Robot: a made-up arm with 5 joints.
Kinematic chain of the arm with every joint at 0, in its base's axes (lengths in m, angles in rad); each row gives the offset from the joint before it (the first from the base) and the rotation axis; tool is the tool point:
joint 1: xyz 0 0 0.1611 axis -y
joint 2: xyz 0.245 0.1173 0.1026 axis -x
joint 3: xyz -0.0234 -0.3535 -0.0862 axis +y
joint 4: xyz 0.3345 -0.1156 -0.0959 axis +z
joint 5: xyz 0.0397 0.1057 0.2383 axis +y
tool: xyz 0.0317 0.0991 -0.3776
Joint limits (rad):
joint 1: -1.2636..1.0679
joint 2: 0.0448..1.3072
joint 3: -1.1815..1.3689
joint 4: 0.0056..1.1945
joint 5: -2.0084..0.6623
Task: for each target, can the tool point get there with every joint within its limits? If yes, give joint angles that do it. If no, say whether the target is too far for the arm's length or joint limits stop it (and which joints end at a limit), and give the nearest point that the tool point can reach.
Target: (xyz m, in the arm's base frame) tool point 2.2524 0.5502 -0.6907
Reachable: no: too far | nearest point 0.9680 0.2210 -0.2050 | short by 1.412 m
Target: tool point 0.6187 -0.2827 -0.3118
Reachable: yes | joints -0.4230 0.7215 0.9243 0.4112 -1.6251
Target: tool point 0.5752 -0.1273 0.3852
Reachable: yes | joints -0.0275 0.6586 -0.8696 0.4958 0.1246
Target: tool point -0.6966 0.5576 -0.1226
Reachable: no: joint limits stop it (at a limit: joint 1, joint 2, joint 3) | nearest point -0.3565 0.0213 -0.2511 | short by 0.648 m
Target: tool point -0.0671 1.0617 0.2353
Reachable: no: joint limits stop it (at a limit: joint 1, joint 2, joint 3) | nearest point -0.2588 0.6398 0.4628 | short by 0.516 m
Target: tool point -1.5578 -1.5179 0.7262
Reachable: no: too far | nearest point -0.3917 -0.3245 0.5222 | short by 1.681 m
